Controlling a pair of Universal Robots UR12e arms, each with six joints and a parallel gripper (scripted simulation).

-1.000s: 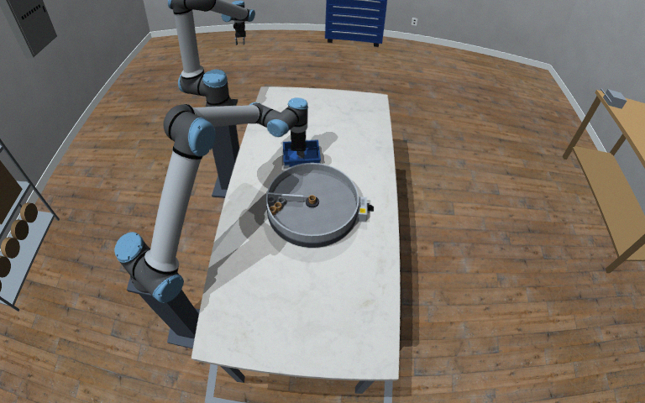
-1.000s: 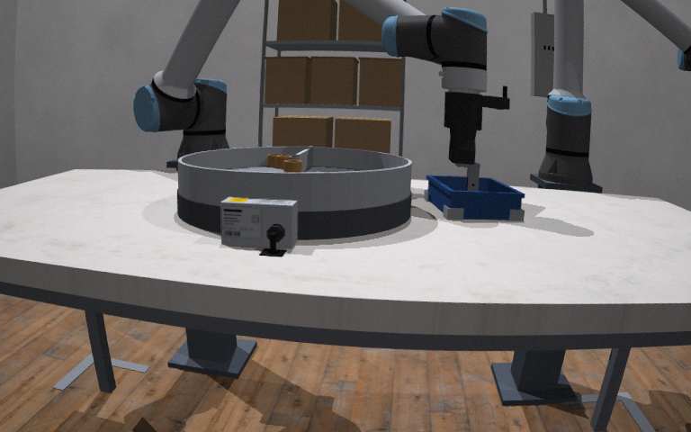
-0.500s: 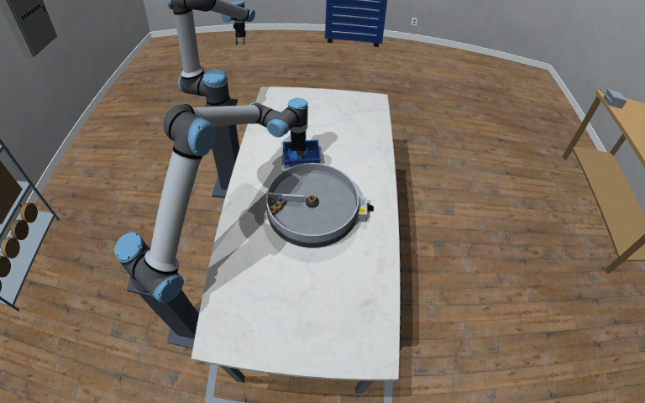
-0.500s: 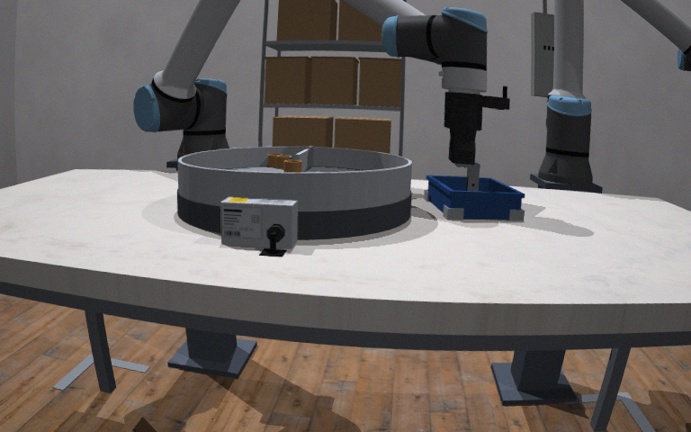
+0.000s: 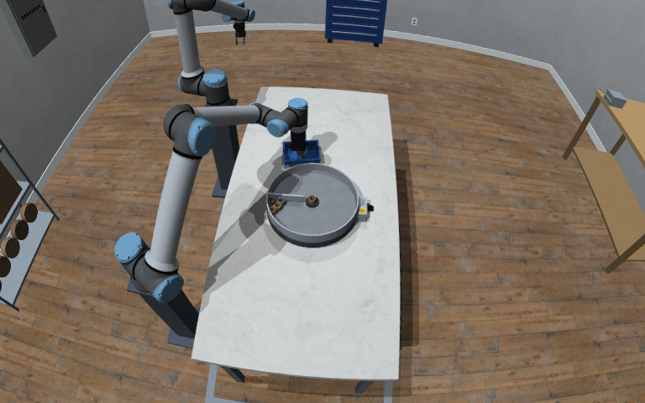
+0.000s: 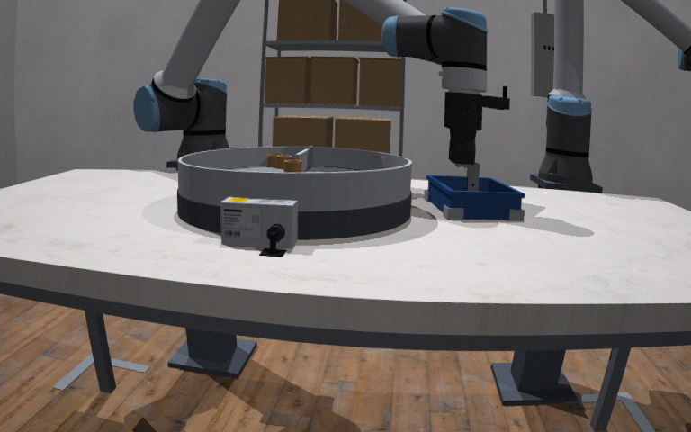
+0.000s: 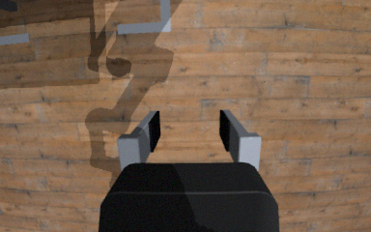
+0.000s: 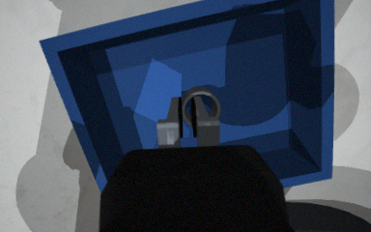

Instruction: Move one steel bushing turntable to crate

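Observation:
My right hand is 1 cm short of the blue crate and 2 cm above it.

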